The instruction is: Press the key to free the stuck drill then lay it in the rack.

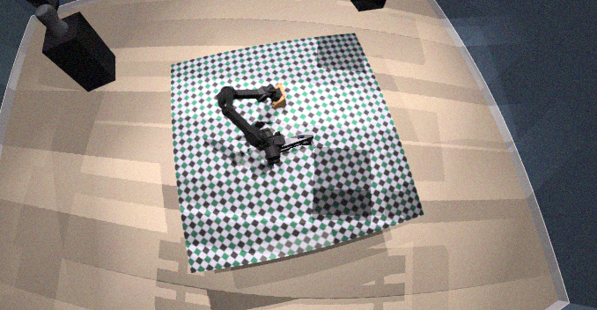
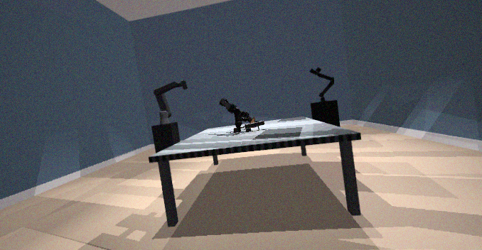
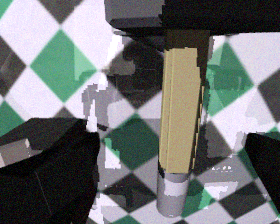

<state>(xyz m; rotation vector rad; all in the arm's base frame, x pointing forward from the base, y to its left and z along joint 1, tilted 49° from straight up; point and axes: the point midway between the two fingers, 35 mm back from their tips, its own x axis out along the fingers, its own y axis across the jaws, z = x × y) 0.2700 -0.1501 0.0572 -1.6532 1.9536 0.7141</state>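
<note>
My gripper tip is 8 cm past the grey block, 2 cm to the left of it and 1 cm below it. From my gripper tip the other things lie so: grey fixture (14 cm to the left, 4 cm above).
</note>
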